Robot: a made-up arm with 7 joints.
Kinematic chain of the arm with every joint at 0, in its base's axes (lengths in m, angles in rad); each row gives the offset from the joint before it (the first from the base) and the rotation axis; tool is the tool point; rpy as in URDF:
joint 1: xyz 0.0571 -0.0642 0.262 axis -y
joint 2: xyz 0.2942 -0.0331 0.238 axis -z
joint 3: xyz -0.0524 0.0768 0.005 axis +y
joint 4: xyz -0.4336 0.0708 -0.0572 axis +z
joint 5: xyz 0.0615 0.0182 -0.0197 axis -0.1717 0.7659 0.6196
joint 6: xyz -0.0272 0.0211 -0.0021 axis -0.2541 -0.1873 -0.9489
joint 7: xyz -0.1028 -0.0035 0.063 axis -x
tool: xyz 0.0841 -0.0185 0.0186 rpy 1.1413 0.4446 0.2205
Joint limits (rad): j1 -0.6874..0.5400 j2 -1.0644..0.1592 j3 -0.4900..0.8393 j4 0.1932..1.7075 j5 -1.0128..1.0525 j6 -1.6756..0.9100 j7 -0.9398..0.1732
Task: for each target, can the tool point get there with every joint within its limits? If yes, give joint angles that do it. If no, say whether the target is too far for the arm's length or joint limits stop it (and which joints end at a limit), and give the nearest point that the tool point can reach.
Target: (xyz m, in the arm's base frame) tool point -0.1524 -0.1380 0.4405
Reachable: yes | joints -0.0694 -0.3791 -0.1220 1.2298 -0.4010 -0.1211 -0.4841
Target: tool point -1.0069 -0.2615 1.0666
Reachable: no: too far | nearest point -0.3937 -0.1915 0.7015 | short by 0.717 m
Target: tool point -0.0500 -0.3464 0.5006
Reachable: yes | joints -0.1406 -0.9602 0.0056 1.0717 0.0192 -1.1537 -0.5764
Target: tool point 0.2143 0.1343 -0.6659
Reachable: no: joint limits stop it (at a limit: joint 1, joint 3, joint 5, joint 6, joint 7) | nearest point -0.0669 0.0754 0.1183 | short by 0.835 m
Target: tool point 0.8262 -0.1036 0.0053
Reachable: no: joint limits stop it (at a limit: joint 1, joint 2, joint 3, joint 4, joint 5, joint 7) | nearest point 0.4052 0.1394 0.6100 | short by 0.776 m
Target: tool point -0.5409 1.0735 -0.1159
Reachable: no: too far | nearest point -0.1847 0.2403 0.2671 | short by 0.984 m
